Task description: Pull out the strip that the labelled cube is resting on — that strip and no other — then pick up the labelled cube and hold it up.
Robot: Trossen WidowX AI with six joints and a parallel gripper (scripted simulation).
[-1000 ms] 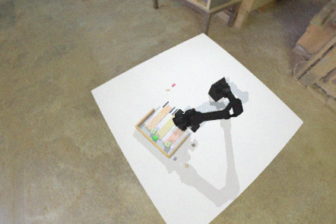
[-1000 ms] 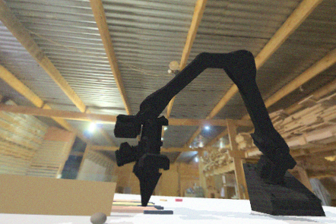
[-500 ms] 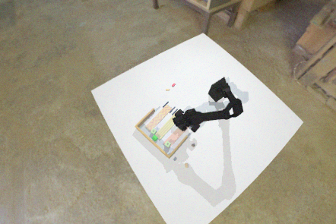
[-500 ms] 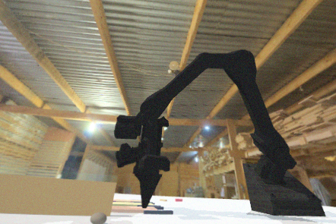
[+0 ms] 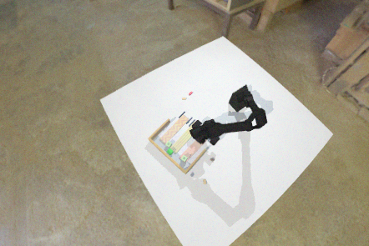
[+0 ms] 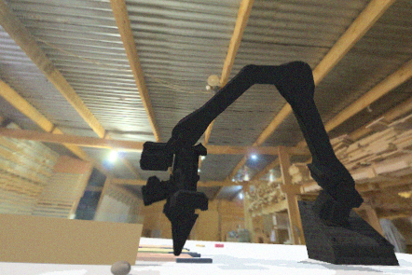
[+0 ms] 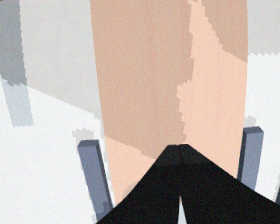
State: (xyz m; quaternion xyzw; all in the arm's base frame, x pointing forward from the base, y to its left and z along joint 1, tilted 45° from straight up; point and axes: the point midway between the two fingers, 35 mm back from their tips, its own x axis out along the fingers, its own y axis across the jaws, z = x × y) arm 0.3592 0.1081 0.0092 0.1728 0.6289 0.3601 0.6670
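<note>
The dark pebble is 40 mm ahead of my gripper tip and 150 mm to the left of it. The rest, counted from my gripper tip: red piece (110 mm behind, 340 mm to the right).
</note>
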